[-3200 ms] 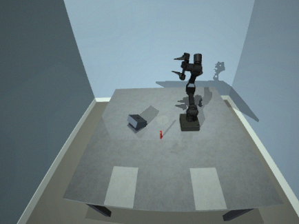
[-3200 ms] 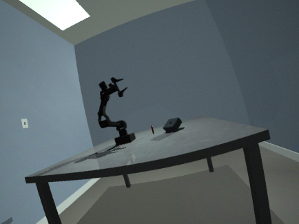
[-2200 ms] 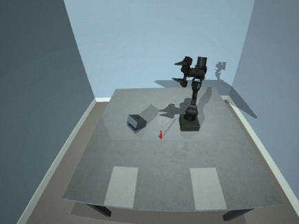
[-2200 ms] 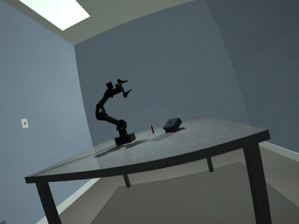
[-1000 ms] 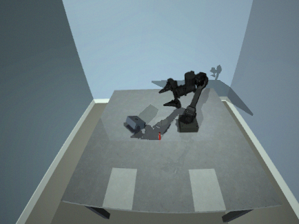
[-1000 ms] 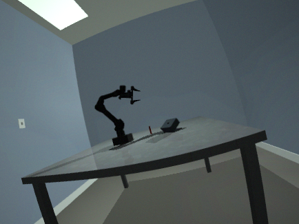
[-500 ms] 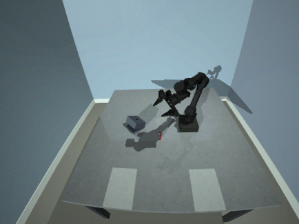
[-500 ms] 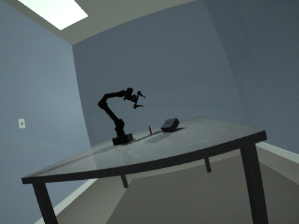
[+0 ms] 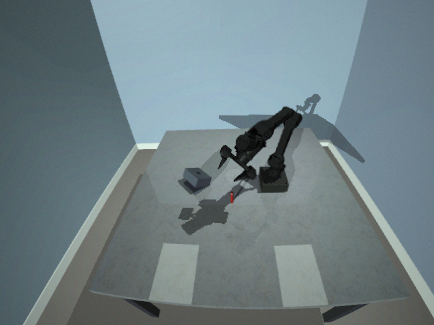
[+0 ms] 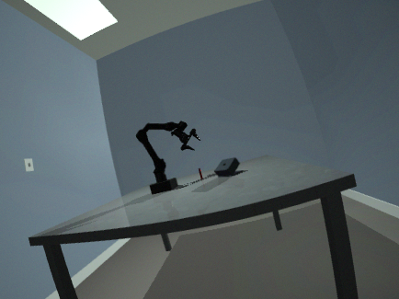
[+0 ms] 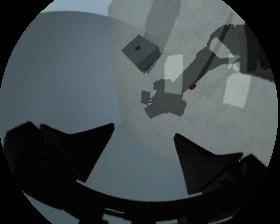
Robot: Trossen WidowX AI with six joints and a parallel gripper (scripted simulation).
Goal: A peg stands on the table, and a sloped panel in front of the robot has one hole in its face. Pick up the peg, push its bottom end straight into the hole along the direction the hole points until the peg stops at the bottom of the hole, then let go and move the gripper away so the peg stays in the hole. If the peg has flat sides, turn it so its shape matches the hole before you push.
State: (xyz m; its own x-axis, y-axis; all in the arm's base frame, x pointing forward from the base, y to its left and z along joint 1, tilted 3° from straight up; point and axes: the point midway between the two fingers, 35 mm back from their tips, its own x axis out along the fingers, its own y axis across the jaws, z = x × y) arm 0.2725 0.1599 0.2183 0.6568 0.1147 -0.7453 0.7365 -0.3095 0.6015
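Now: the thin red peg 3 cm behind my gripper tip, 4 cm to the right of it and 19 cm below it. The rest, counted from my gripper tip: dark sloped panel (17 cm ahead, 21 cm to the right, 20 cm below).
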